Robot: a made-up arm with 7 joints. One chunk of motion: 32 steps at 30 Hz.
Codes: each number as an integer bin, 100 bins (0 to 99) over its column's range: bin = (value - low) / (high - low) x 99, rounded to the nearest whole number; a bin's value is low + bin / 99 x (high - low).
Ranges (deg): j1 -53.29..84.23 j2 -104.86..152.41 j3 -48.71..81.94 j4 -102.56..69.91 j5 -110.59..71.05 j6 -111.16..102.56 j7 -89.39..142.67
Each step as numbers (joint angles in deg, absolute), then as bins.
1 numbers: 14.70 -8.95 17.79 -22.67 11.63 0.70 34.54
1 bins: 49 37 50 46 67 52 53
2 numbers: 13.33 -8.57 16.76 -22.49 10.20 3.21 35.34
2 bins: 48 37 50 46 66 53 53
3 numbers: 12.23 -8.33 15.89 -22.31 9.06 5.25 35.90
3 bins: 47 37 49 46 65 54 53
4 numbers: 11.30 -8.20 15.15 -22.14 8.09 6.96 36.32
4 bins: 46 37 48 46 65 55 54
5 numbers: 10.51 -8.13 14.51 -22.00 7.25 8.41 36.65
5 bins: 46 37 48 46 64 55 54
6 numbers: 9.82 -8.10 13.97 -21.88 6.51 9.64 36.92
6 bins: 45 37 47 46 64 56 54
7 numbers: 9.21 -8.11 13.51 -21.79 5.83 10.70 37.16
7 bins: 45 37 47 46 63 56 54
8 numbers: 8.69 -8.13 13.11 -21.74 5.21 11.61 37.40
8 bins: 45 37 47 46 63 57 54
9 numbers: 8.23 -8.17 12.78 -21.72 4.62 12.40 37.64
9 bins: 44 37 47 46 63 57 54
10 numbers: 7.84 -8.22 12.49 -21.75 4.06 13.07 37.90
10 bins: 44 37 46 46 62 58 54
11 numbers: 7.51 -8.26 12.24 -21.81 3.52 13.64 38.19
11 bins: 44 37 46 46 62 58 54
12 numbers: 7.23 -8.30 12.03 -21.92 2.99 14.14 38.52
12 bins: 44 37 46 46 62 58 55
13 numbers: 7.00 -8.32 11.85 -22.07 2.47 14.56 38.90
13 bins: 43 37 46 46 62 58 55
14 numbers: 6.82 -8.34 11.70 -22.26 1.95 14.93 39.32
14 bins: 43 37 46 46 61 58 55
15 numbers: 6.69 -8.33 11.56 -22.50 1.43 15.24 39.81
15 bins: 43 37 46 46 61 59 55
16 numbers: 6.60 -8.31 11.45 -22.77 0.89 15.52 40.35
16 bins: 43 37 46 46 61 59 55
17 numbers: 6.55 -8.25 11.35 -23.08 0.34 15.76 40.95
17 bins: 43 37 46 46 60 59 56
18 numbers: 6.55 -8.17 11.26 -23.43 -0.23 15.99 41.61
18 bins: 43 37 45 45 60 59 56
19 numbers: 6.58 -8.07 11.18 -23.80 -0.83 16.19 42.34
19 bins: 43 37 45 45 60 59 56
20 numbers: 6.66 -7.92 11.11 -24.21 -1.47 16.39 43.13
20 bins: 43 37 45 45 59 59 57
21 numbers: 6.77 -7.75 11.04 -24.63 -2.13 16.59 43.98
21 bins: 43 37 45 45 59 59 57
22 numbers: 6.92 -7.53 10.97 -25.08 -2.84 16.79 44.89
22 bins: 43 37 45 44 59 59 57
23 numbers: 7.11 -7.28 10.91 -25.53 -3.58 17.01 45.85
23 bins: 43 38 45 44 58 59 58
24 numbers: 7.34 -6.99 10.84 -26.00 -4.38 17.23 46.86
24 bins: 44 38 45 44 58 59 58
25 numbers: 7.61 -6.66 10.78 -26.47 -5.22 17.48 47.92
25 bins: 44 38 45 44 57 60 59
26 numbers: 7.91 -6.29 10.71 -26.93 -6.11 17.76 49.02
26 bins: 44 38 45 43 57 60 59
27 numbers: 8.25 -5.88 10.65 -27.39 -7.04 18.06 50.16
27 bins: 44 38 45 43 56 60 60
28 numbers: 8.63 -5.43 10.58 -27.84 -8.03 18.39 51.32
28 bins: 45 38 45 43 56 60 60
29 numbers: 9.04 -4.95 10.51 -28.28 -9.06 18.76 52.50
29 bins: 45 38 45 43 55 60 61
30 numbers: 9.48 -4.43 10.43 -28.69 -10.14 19.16 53.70
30 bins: 45 39 45 42 55 60 61
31 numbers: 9.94 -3.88 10.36 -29.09 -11.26 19.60 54.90
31 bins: 46 39 45 42 54 61 62
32 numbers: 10.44 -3.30 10.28 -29.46 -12.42 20.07 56.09
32 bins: 46 39 45 42 54 61 62
